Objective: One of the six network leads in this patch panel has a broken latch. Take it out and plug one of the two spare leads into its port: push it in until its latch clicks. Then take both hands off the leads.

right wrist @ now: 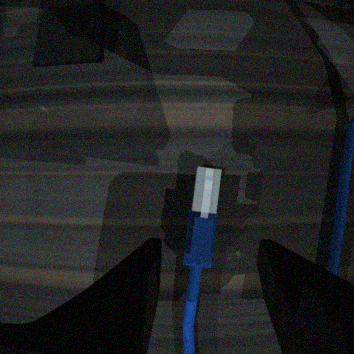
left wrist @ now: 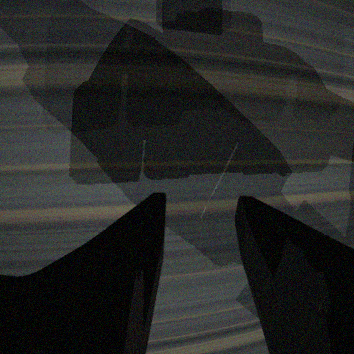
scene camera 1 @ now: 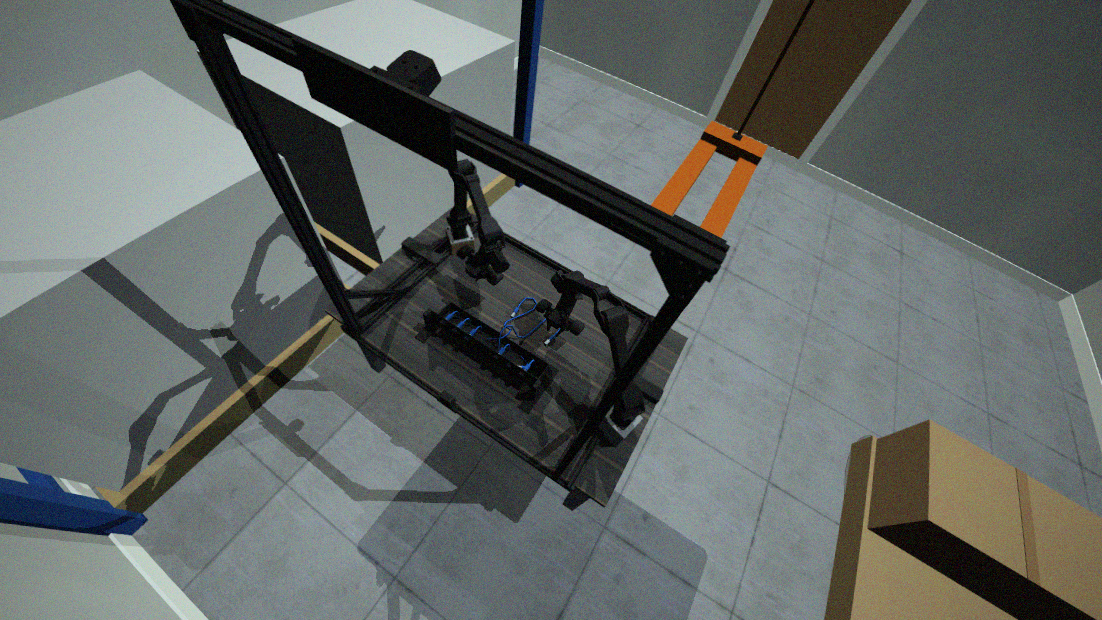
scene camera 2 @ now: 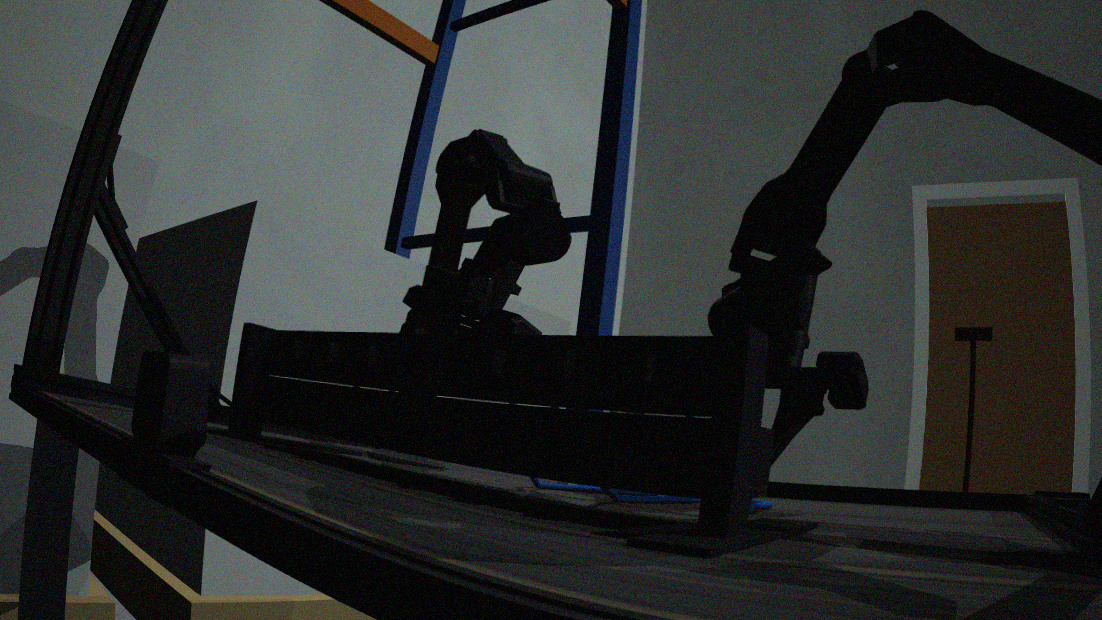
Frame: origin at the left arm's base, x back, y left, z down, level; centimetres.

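Seen in the pictures: left gripper, fingertip midpoint: (left wrist: 200,206) (scene camera 1: 473,278); right gripper, fingertip midpoint: (right wrist: 209,250) (scene camera 1: 552,333); left arm's base, origin of the base link: (scene camera 1: 459,233); right arm's base, origin of the base link: (scene camera 1: 622,417).
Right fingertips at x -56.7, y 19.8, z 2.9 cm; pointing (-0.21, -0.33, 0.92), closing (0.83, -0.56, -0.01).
Pixels of each thing's top centre, then the offset from my right fingertips to it. "spot": a spot on its surface instead.
- loose blue lead with a clear plug, surface spot: (right wrist: 206,192) (scene camera 1: 547,341) spot: dx -1.1, dy -1.9, dz +2.9 cm
- loose blue lead, surface spot: (scene camera 1: 524,299) spot: dx +20.1, dy -3.4, dz +3.4 cm
- Blue cable, surface spot: (scene camera 2: 655,498) spot: dx +5.2, dy -5.5, dz +3.6 cm
- dark block, surface spot: (left wrist: 192,17) spot: dx +26.0, dy -31.0, dz +3.6 cm
The black patch panel (scene camera 1: 488,341) (scene camera 2: 493,374) stands across the table, with several blue leads in its ports; an unoccupied stretch shows near its middle. A loose blue lead with a clear plug (scene camera 1: 547,340) (right wrist: 206,192) lies on the table. My right gripper (scene camera 1: 551,333) (right wrist: 209,250) is open above it; in the right wrist view its boot lies between the fingertips, with space on both sides. Another loose blue lead (scene camera 1: 524,299) lies looped behind the panel. My left gripper (scene camera 1: 487,272) (left wrist: 200,206) is open and empty above the table, away from the leads. Latch condition cannot be made out.
A black frame (scene camera 1: 581,178) spans over the table. Blue cable (scene camera 2: 655,498) lies on the table behind the panel; a stretch of blue cable (right wrist: 342,200) runs along the right edge in the right wrist view. A dark block (left wrist: 192,17) shows at the top of the left wrist view.
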